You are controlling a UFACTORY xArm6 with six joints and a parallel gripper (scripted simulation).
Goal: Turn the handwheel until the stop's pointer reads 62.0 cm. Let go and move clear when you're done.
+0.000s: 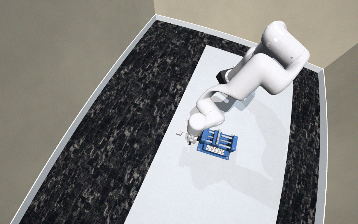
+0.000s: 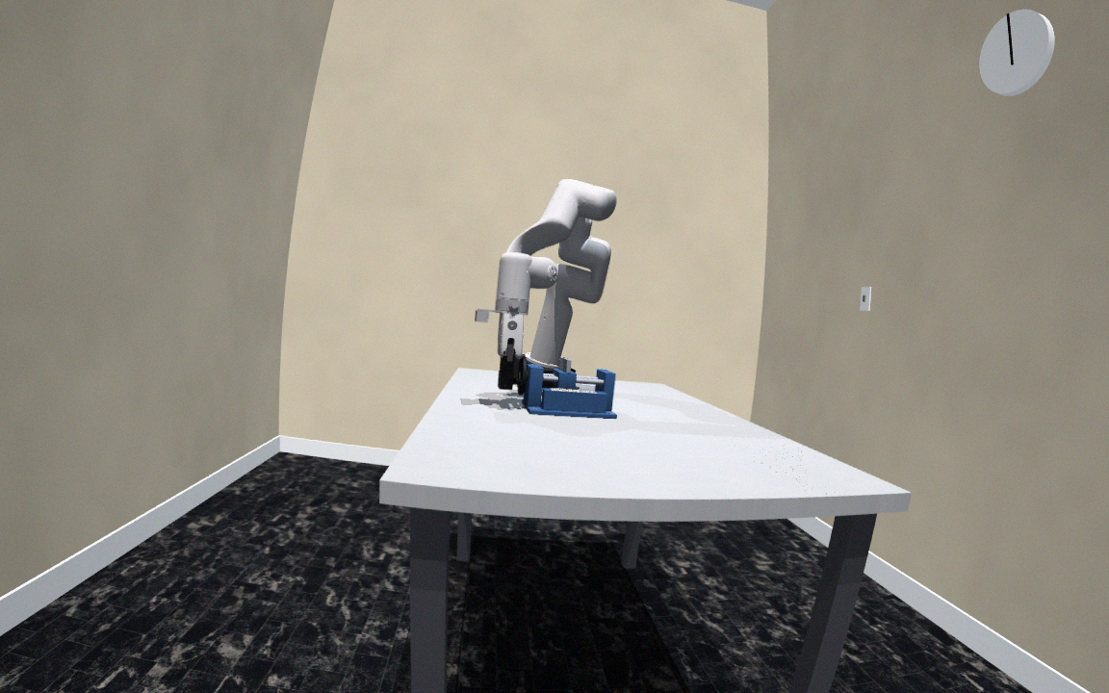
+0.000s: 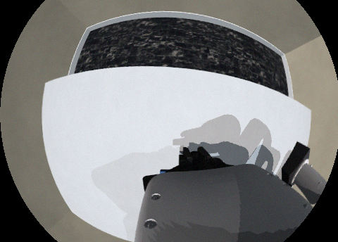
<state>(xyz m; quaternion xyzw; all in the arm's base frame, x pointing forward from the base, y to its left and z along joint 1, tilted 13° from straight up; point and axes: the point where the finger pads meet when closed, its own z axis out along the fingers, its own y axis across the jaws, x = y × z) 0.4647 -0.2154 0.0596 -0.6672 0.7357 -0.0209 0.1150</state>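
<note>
Right now my hand is 2 cm to the right of the handwheel and 1 cm past it. From my hand the other things lie so: stop 14 cm to the left, 2 cm above, 1 cm behind.
</note>
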